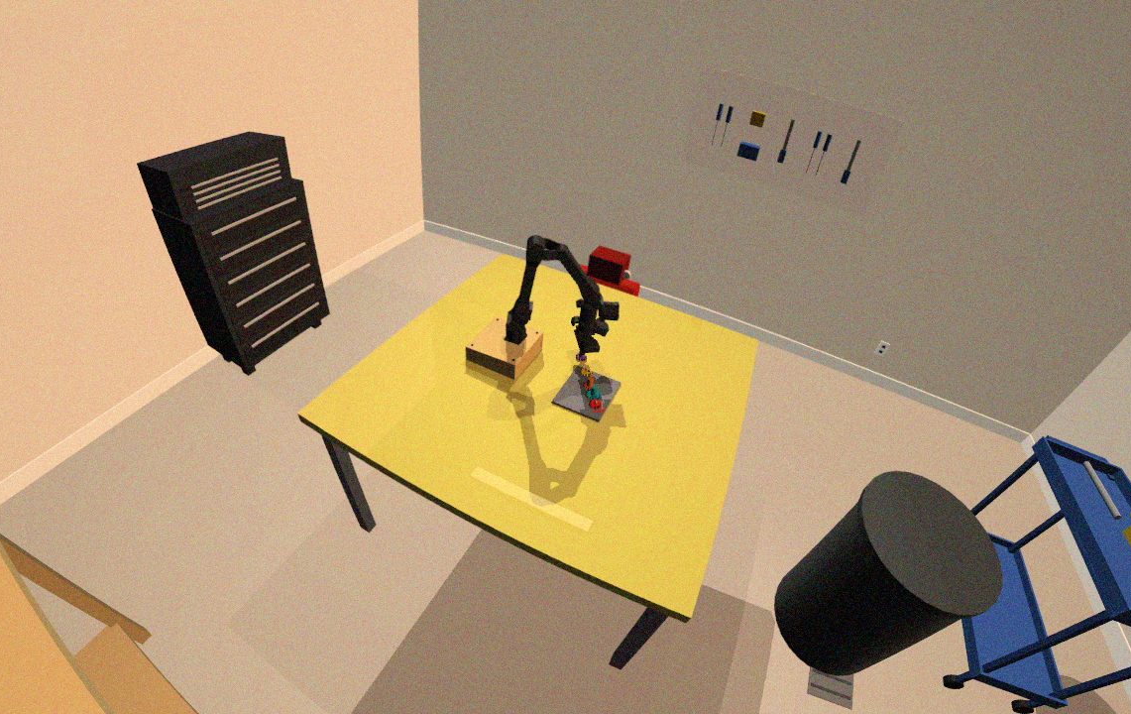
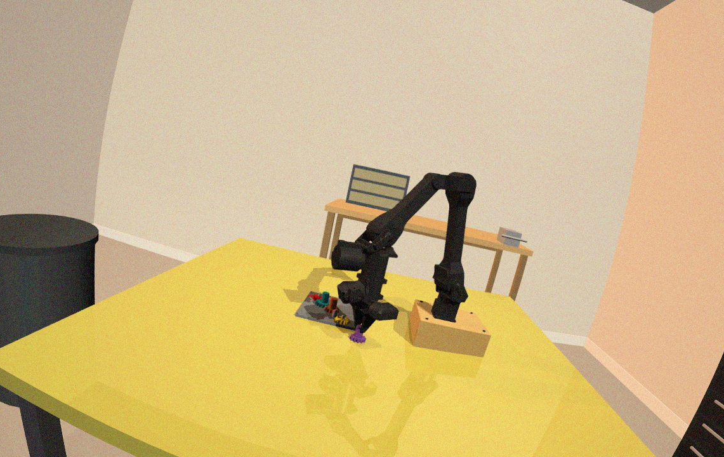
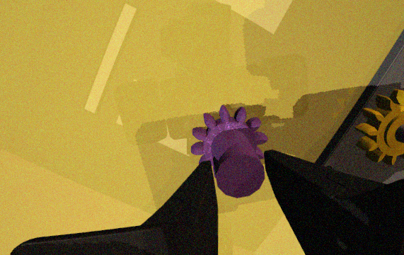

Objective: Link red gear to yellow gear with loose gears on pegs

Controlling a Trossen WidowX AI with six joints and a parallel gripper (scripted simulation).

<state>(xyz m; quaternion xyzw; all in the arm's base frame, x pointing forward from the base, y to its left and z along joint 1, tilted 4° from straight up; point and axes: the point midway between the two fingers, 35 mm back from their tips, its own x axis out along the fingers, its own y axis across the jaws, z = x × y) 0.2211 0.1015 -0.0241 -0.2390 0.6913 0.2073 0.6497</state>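
Now: gripper tip 140 mm to the left of the orange gear and 90 mm short of it. Round my gripper tip: purple gear (10 mm below); then grey board (160 mm to the right, 90 mm ahead, 20 mm below); then yellow gear (70 mm to the right, 50 mm ahead, 10 mm below).
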